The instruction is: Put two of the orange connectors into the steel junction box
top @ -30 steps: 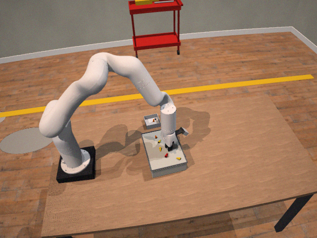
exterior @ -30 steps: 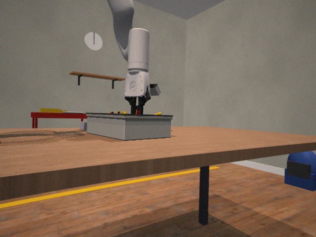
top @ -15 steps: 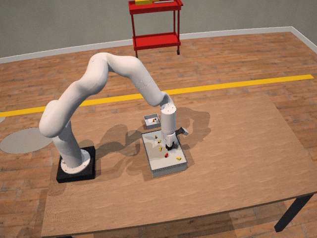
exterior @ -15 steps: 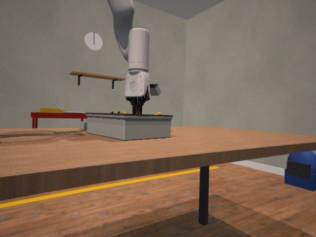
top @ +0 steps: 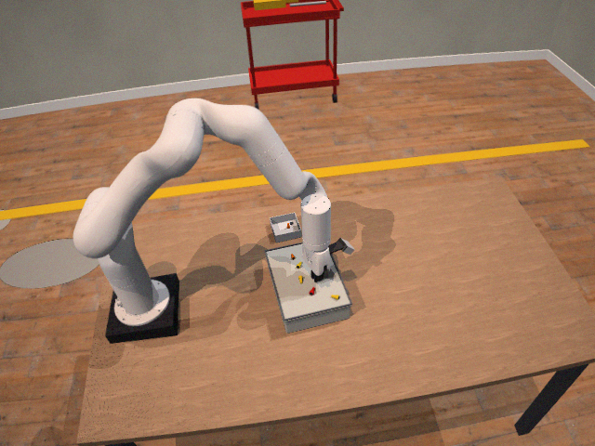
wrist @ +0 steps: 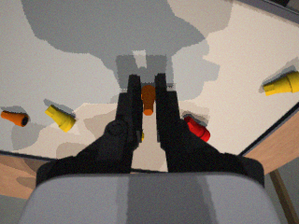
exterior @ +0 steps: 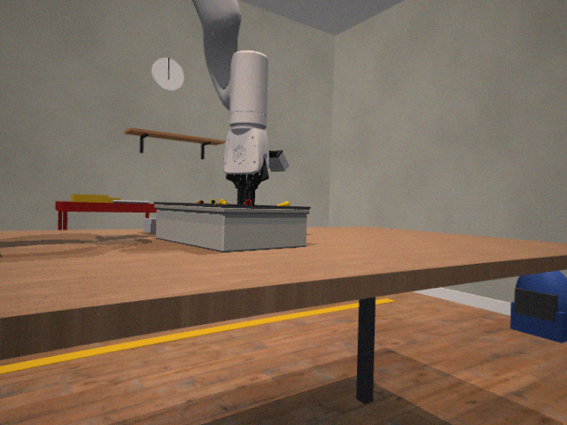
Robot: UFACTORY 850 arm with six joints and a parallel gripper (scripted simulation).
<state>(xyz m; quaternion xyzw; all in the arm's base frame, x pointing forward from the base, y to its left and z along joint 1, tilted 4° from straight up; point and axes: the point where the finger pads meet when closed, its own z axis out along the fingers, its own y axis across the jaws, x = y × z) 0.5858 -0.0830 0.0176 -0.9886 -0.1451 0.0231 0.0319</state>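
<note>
Now: hand 40 mm above the grey tool case, 30 mm past it and 20 mm to the right of it. The rest, counted from my hand: red connector 50 mm to the right, 30 mm behind, 10 mm below.
</note>
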